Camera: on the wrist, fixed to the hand. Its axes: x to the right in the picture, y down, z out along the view.
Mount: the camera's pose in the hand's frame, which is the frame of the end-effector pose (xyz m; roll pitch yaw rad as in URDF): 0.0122 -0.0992 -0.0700 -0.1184 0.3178 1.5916
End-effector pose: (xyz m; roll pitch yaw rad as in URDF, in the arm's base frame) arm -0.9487 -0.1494 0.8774 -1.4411 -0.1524 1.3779
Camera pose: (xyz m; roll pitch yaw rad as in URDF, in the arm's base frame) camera -0.8683 -0.1666 0.9675 -2.6444 1.3413 0.4130
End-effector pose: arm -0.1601 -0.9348 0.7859 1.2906 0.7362 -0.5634
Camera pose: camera -0.1963 -0.8648 0.6927 0.8816 -0.6758 0.2426
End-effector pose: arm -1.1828 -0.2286 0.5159 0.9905 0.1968 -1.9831
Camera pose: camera -1.1743 -0.2195 0.3945 0.1098 -0.6621 -0.5425
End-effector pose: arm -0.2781 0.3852 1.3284 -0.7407 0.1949 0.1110
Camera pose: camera -0.2499 0.2671 1.3410 0.2878 1.0182 2.0484
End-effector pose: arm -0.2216 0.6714 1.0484 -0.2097 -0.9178 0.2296
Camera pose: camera -0.1520 0.5731 1.0290 -1.1081 0.3273 1.3785
